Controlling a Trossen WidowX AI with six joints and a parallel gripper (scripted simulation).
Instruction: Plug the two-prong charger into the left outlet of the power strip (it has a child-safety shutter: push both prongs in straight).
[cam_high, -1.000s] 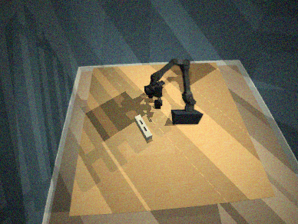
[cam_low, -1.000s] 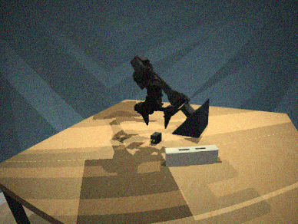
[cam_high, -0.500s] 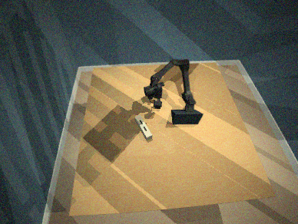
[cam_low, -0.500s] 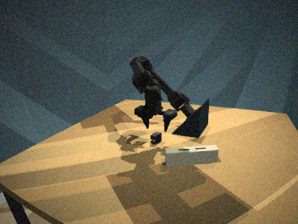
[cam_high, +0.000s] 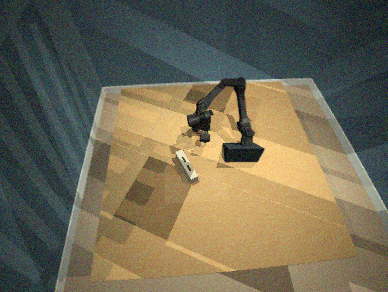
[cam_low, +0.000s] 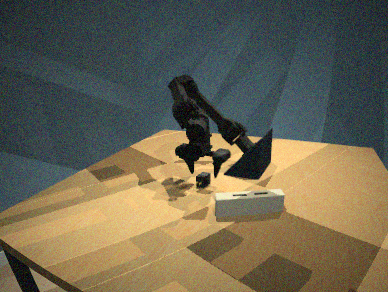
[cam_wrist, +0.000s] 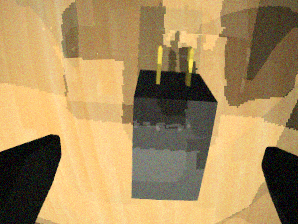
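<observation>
Now: the black two-prong charger 2 cm ahead of my gripper tip and 2 cm below it.
</observation>
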